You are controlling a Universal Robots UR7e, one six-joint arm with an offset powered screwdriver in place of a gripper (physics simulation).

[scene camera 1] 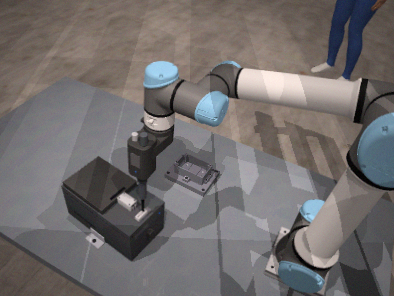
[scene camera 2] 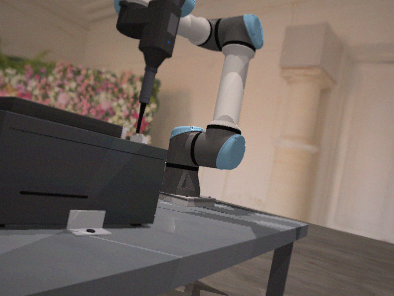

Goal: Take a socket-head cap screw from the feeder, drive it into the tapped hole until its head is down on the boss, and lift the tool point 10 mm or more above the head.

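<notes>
The screw feeder is a dark box (scene camera 1: 105, 227) (scene camera 2: 75, 165) with a small white pick-up block (scene camera 1: 141, 215) (scene camera 2: 140, 138) on its top. My screwdriver (scene camera 1: 143, 210) (scene camera 2: 138, 132) stands nearly upright over the feeder, with the tip of its thin dark bit down at the white block. No screw can be made out at the tip, so whether the bit holds one cannot be told. A grey open-topped housing (scene camera 1: 187, 173) on a flat base plate (scene camera 1: 199, 188) lies on the table behind the feeder in scene camera 1, apart from the tool. Its tapped hole is too small to tell.
A white block (scene camera 1: 127, 201) stands beside the pick-up block, next to the feeder's raised lid (scene camera 1: 98, 182). A white bracket (scene camera 1: 95, 240) (scene camera 2: 87, 220) is at the feeder's foot. The arm's base (scene camera 1: 300, 274) (scene camera 2: 185, 180) stands on the table (scene camera 2: 215, 250). A person (scene camera 1: 340, 30) stands beyond the table.
</notes>
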